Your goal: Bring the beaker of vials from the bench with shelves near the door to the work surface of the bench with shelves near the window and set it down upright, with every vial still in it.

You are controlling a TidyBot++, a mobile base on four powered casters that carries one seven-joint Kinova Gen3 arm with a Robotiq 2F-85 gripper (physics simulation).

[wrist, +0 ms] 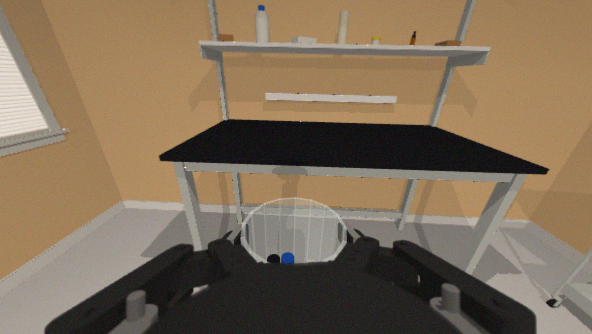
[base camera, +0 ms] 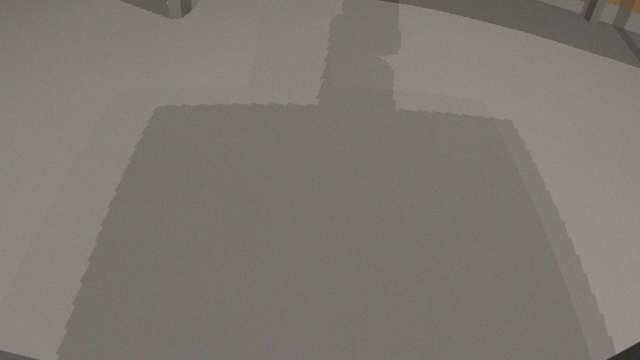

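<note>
The clear beaker (wrist: 294, 232) is between the fingers of my gripper (wrist: 293, 235) in the wrist view, with its round rim showing. My gripper is shut on it. A black vial cap (wrist: 273, 258) and a blue vial cap (wrist: 287, 258) show inside the beaker near its lower edge; the gripper body hides the rest of its inside. The bench with shelves near the window (wrist: 350, 172) stands ahead, with a flat black work surface (wrist: 330, 145). The beaker is in front of this bench, apart from it.
A shelf (wrist: 330, 49) above the work surface holds a white bottle (wrist: 262, 27), a pale cylinder (wrist: 343, 28) and small items. The window (wrist: 22, 85) is at the left. Part of a cart (wrist: 575, 275) shows at the lower right. Bench legs (wrist: 190, 205) (wrist: 492, 225) reach the floor.
</note>
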